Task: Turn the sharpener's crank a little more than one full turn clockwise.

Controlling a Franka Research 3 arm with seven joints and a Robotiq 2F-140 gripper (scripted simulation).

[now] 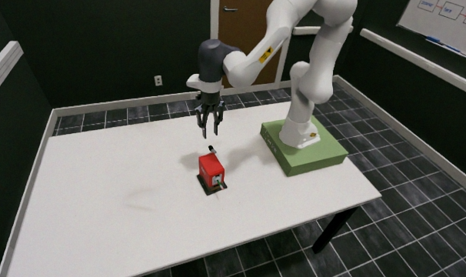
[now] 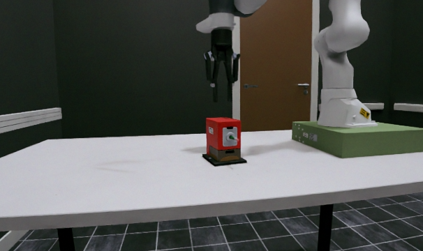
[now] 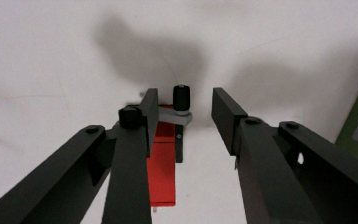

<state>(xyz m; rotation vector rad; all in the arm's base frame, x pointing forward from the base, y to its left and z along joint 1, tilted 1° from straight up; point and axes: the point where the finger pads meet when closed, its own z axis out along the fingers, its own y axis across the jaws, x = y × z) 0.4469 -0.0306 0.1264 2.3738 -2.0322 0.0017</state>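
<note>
The black knob lies 10 cm below my hand and 2 cm to the left of it. Round my hand: crank (11 cm below, 3 cm to the left, 1 cm ahead).
</note>
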